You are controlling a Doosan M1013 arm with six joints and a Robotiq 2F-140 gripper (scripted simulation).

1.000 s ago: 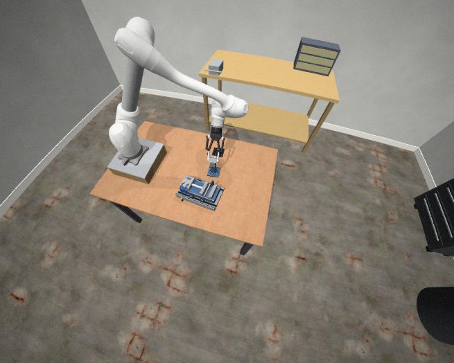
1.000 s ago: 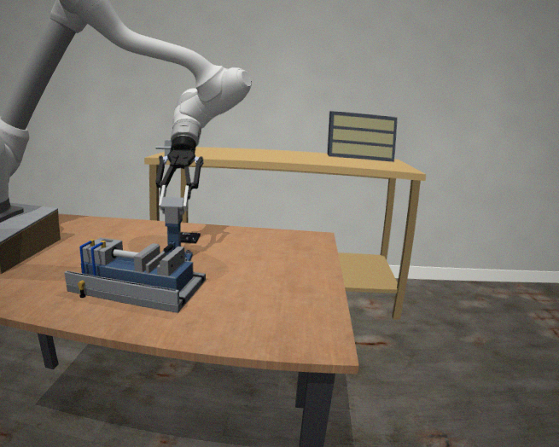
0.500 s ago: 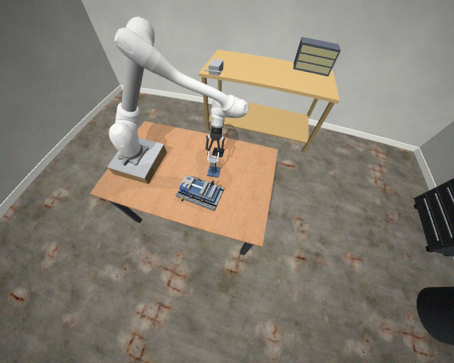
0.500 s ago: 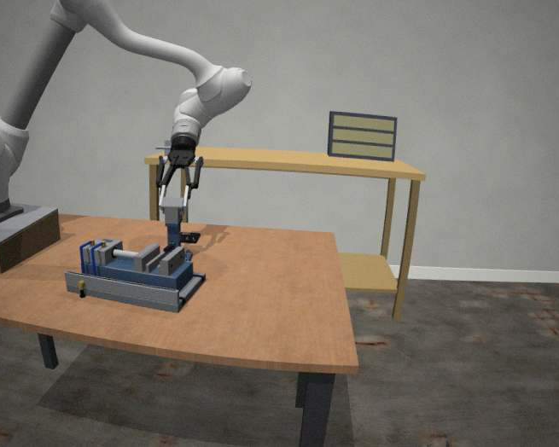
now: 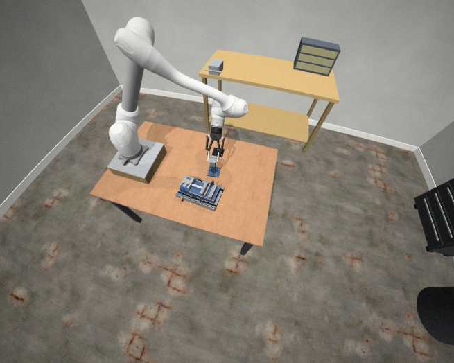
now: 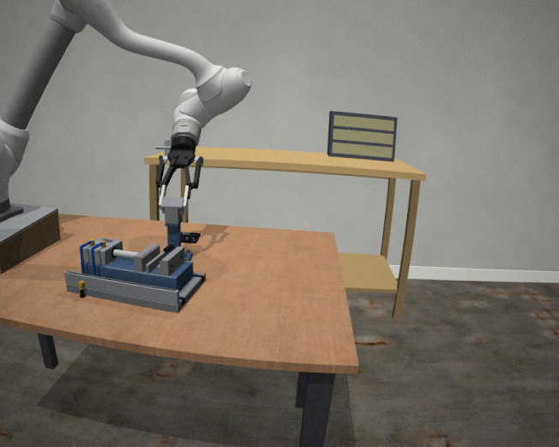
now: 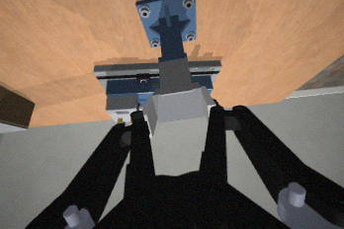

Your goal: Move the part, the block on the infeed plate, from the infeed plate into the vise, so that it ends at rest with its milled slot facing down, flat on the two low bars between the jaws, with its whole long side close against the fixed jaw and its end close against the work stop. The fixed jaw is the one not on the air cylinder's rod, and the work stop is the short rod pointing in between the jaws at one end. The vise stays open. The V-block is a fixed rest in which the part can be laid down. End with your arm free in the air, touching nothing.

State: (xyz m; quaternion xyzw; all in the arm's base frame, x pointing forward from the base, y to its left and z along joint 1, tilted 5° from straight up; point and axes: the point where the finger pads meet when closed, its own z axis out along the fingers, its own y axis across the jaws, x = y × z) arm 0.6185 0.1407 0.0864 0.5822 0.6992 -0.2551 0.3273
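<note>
My hand is 11 cm above the V-block post and 1 cm to the left of it. Also, from my hand: work stop: 17 cm to the right, 8 cm below, 5 cm ahead; then V-block base: 17 cm below, 1 cm to the right; then part: 2 cm to the right, 2 cm below.
</note>
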